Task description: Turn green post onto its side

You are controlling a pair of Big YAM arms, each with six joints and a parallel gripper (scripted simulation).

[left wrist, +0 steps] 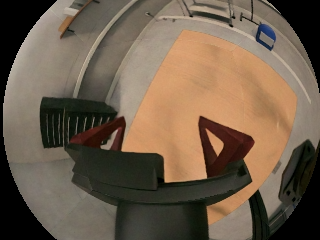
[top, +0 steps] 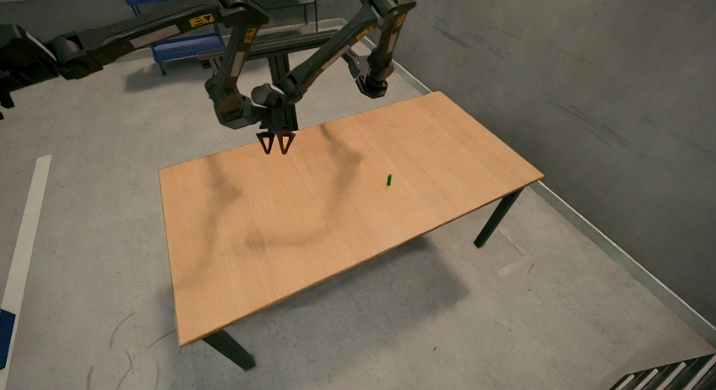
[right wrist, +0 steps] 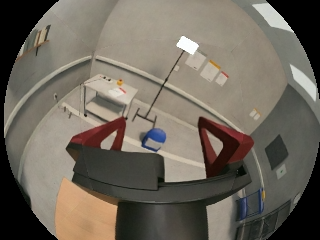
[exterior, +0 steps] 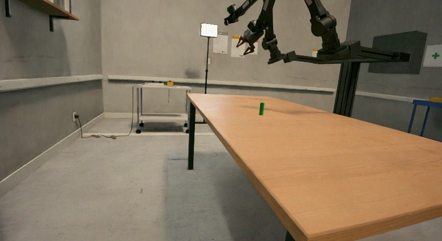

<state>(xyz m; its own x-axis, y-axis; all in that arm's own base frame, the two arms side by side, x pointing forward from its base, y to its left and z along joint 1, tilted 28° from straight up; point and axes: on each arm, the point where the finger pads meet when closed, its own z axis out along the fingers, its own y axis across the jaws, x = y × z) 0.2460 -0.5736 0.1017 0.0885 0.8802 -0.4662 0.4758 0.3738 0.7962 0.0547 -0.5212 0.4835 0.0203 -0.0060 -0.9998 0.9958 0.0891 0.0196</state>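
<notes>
The green post is 49 cm to the left of my left hand and 34 cm below it.
</notes>
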